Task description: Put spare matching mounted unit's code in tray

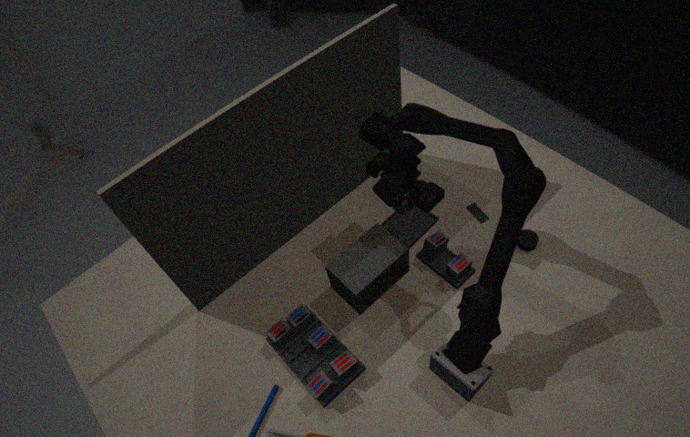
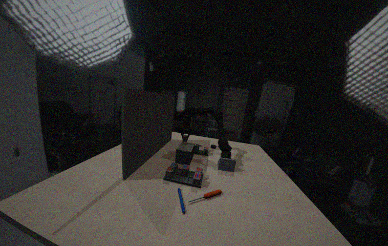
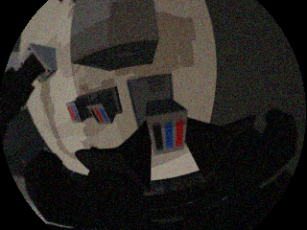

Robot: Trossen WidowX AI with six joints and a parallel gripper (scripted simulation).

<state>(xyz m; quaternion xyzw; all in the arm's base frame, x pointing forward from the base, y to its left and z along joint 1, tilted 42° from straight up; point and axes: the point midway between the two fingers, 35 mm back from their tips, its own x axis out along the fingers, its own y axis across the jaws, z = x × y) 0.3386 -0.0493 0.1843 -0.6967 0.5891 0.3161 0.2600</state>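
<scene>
Right now the flat grey tray is 1 cm behind my gripper tip and 8 cm below it. Also, from my gripper tip: dark wall panel 17 cm ahead, 18 cm to the left, 14 cm above; then black tape roll 24 cm behind, 18 cm to the right, 8 cm below; then mounted unit 6 cm behind, 17 cm to the left, 4 cm below.
</scene>
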